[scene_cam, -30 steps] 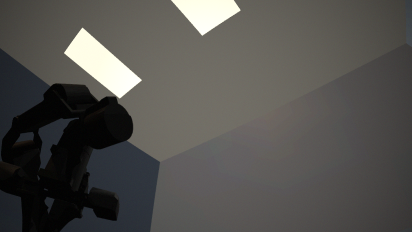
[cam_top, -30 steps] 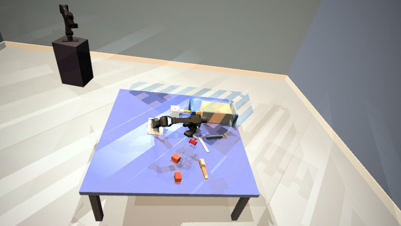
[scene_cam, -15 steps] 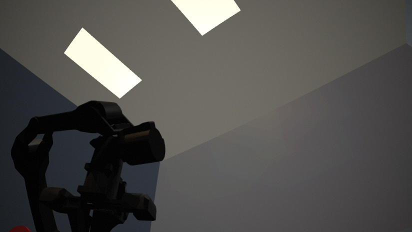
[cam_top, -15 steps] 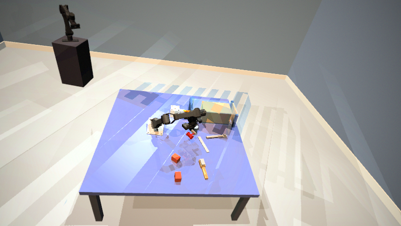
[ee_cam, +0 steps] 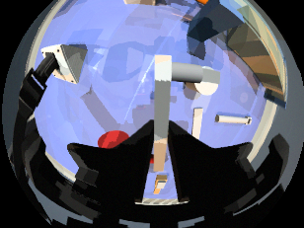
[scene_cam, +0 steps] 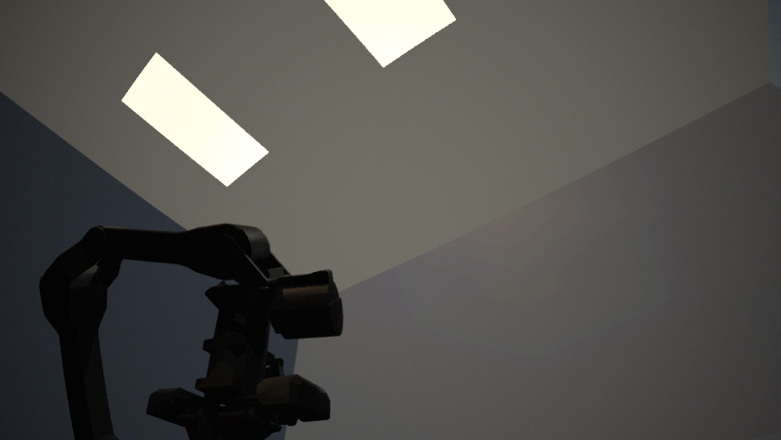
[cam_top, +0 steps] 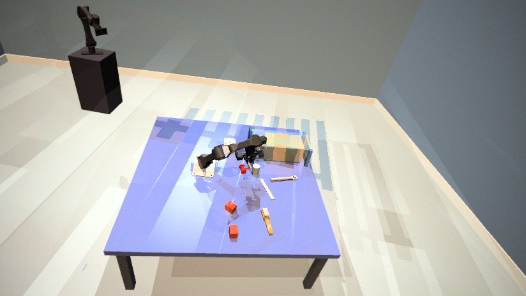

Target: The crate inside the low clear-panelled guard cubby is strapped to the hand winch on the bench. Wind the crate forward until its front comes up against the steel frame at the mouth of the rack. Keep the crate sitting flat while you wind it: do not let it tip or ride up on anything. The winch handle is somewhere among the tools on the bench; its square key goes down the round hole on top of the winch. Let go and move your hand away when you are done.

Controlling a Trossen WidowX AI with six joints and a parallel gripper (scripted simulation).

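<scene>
Now: the red piece 60 mm to the right of my gripper tip and 20 mm behind it. From my gripper tip the other things lie so: flat bar: 160 mm ahead, 140 mm below, 70 mm to the right; then blue steel frame: 310 mm to the left, 40 mm below, 10 mm behind; then winch handle: 10 mm to the right.
</scene>
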